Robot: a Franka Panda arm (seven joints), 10 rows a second.
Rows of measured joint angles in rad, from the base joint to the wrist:
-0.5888 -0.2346 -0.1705 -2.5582 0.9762 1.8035 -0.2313
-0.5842 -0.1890 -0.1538 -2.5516 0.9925 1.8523 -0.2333
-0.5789 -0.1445 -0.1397 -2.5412 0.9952 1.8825 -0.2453
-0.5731 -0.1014 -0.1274 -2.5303 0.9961 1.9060 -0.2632
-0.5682 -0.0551 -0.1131 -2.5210 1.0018 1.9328 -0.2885
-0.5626 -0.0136 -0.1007 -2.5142 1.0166 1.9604 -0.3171
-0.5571 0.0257 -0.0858 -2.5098 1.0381 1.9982 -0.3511
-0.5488 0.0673 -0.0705 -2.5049 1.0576 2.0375 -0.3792
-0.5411 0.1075 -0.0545 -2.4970 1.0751 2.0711 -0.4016
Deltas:
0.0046 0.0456 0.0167 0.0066 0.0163 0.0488 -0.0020
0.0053 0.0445 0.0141 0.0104 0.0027 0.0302 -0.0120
0.0058 0.0431 0.0123 0.0109 0.0009 0.0235 -0.0179
0.0049 0.0463 0.0143 0.0093 0.0057 0.0268 -0.0253
0.0056 0.0415 0.0124 0.0068 0.0148 0.0276 -0.0286
0.0055 0.0393 0.0149 0.0044 0.0215 0.0378 -0.0340
0.0083 0.0416 0.0153 0.0049 0.0195 0.0393 -0.0281
0.0077 0.0402 0.0160 0.0079 0.0175 0.0336 -0.0224

